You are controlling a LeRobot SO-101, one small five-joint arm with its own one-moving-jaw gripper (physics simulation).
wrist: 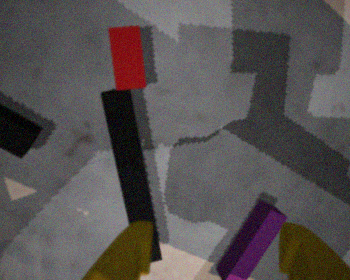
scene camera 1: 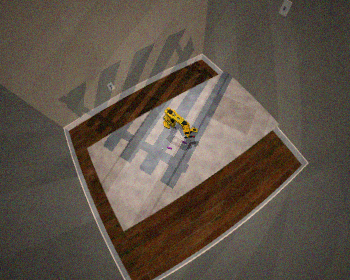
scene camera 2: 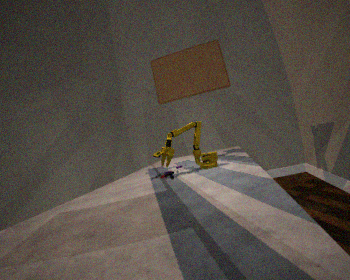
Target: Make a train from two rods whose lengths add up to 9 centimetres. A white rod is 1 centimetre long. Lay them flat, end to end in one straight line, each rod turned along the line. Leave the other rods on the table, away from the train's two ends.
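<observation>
What I can see in the wrist view is a black rod (wrist: 118,106), and there's a red rod (wrist: 126,48) in it too.
</observation>
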